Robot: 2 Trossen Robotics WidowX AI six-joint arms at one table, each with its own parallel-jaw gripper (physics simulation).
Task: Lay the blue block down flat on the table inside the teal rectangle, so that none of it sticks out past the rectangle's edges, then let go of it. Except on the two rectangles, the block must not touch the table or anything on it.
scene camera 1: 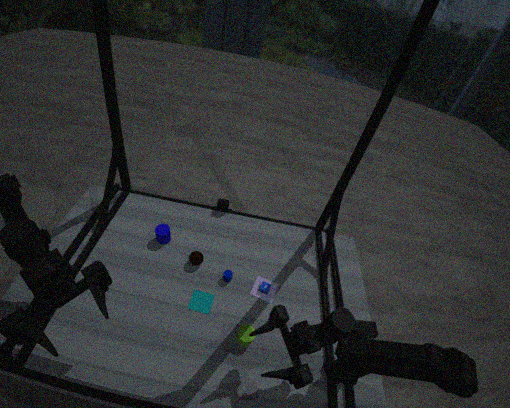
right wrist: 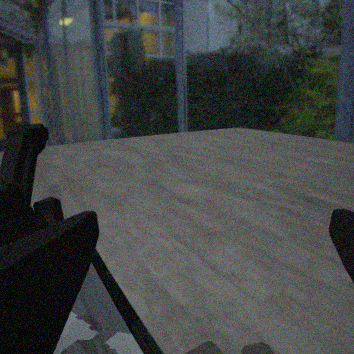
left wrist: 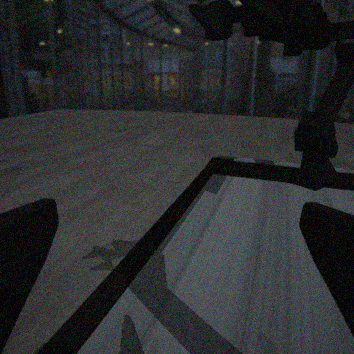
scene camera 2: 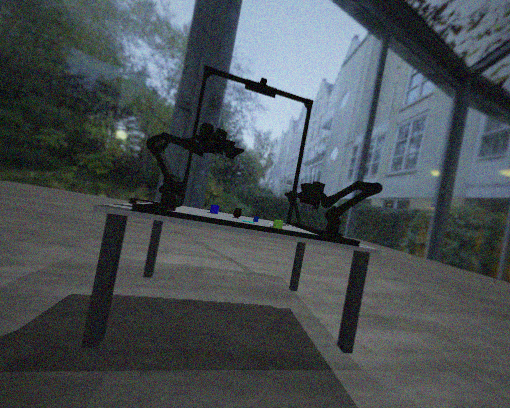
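Where they show: left gripper, fingertip midpoint: (scene camera 1: 255, 354) (left wrist: 181, 212) (scene camera 2: 291, 193); right gripper, fingertip midpoint: (scene camera 1: 82, 336) (right wrist: 214, 222) (left wrist: 210, 0) (scene camera 2: 239, 147); left arm's base, origin of the base link: (scene camera 1: 338, 371) (scene camera 2: 331, 234); right arm's base, origin of the base link: (left wrist: 310, 176) (scene camera 2: 166, 205).
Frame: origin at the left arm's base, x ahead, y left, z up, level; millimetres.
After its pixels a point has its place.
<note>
The small blue block (scene camera 1: 264, 287) @(y -306, x 162, z 0 mm) sits on the pale lilac rectangle (scene camera 1: 255, 289) @(y -311, x 190, z -18 mm) in scene camera 1; I cannot make it out in scene camera 2. The teal rectangle (scene camera 1: 201, 301) @(y -284, x 375, z -18 mm) (scene camera 2: 247, 221) @(y -284, x 379, z -18 mm) lies flat, to the left of the lilac one in scene camera 1, with nothing on it. My left gripper (scene camera 1: 257, 354) @(y -60, x 279, z 175 mm) (left wrist: 181, 212) @(y -60, x 279, z 175 mm) is open and empty, above the table below and right of the teal rectangle in scene camera 1. My right gripper (scene camera 1: 81, 336) @(y -83, x 591, z 324 mm) (right wrist: 214, 222) @(y -83, x 591, z 324 mm) is open and empty, raised at the left of that view. Neither wrist view shows the block.
A lime green object (scene camera 1: 246, 336) @(y -144, x 259, z 25 mm) (scene camera 2: 278, 224) @(y -131, x 269, z 4 mm) stands by one left fingertip in scene camera 1. A small blue cylinder (scene camera 1: 228, 275) @(y -356, x 281, z 12 mm) (scene camera 2: 256, 219) @(y -348, x 284, z -4 mm), a dark brown round object (scene camera 1: 196, 258) @(y -422, x 384, z 26 mm) (scene camera 2: 237, 212) @(y -416, x 393, z 17 mm) and a larger blue cylinder (scene camera 1: 163, 233) @(y -527, x 498, z 35 mm) (scene camera 2: 214, 209) @(y -521, x 512, z 7 mm) stand farther up-left. Dark frame posts surround the table.
</note>
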